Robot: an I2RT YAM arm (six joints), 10 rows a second.
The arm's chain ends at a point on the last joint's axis. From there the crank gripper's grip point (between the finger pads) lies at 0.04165 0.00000 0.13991 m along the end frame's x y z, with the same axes.
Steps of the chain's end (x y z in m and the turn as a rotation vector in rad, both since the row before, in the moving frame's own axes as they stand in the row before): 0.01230, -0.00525, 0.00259, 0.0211, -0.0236, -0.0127; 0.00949, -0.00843, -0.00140, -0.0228, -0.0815, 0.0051; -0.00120, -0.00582, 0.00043, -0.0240, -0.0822, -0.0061; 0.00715, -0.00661, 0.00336, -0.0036, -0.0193, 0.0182; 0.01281, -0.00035, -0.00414, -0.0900, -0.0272, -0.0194; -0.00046, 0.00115, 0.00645, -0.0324, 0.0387, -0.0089; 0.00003, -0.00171, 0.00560, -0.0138, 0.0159, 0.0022
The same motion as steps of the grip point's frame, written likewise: 0.00897, -0.00872, 0.00350, 0.0211, -0.0236, -0.0127; -0.00205, -0.00502, 0.00149, -0.0228, -0.0815, 0.0051; -0.01282, -0.00264, 0.00334, -0.0240, -0.0822, -0.0061; 0.00443, -0.00537, 0.00414, -0.0036, -0.0193, 0.0182; 0.00911, 0.01150, -0.00359, -0.0900, -0.0272, -0.0194; 0.00494, 0.00526, 0.00467, -0.0324, 0.0387, -0.0089; 0.00225, 0.00031, 0.00491, -0.0138, 0.0159, 0.0022
